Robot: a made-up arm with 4 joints.
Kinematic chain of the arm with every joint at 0, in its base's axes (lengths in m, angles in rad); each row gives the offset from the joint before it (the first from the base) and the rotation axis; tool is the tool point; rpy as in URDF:
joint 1: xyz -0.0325 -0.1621 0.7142 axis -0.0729 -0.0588 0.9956
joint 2: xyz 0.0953 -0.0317 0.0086 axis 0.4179 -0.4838 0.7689
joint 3: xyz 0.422 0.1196 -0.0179 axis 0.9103 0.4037 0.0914
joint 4: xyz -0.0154 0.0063 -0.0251 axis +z
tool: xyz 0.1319 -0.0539 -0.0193 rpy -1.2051 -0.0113 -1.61
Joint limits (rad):
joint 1: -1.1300..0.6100
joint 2: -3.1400..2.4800
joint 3: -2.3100..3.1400
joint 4: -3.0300..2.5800
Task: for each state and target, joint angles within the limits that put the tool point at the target. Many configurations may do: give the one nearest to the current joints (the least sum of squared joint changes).
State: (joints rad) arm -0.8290 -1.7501 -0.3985 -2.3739
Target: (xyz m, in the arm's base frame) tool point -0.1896 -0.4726 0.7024
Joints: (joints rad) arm -0.5275 -1.9893 -0.5431 -1.8048
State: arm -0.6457 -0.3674 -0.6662 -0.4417
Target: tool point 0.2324 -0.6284 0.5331
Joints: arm -0.5393 -0.6160 0.0132 -0.7130
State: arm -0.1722 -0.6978 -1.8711 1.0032
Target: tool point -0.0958 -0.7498 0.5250
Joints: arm -0.4066 -1.6534 -1.9908 1.1407
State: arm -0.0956 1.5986 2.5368 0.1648
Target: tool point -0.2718 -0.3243 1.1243
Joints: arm 0.6100 2.3337 2.8374 0.5768
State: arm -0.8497 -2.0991 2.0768 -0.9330
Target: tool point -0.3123 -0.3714 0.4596
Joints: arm -1.1300 -1.7786 2.0550 -1.0757
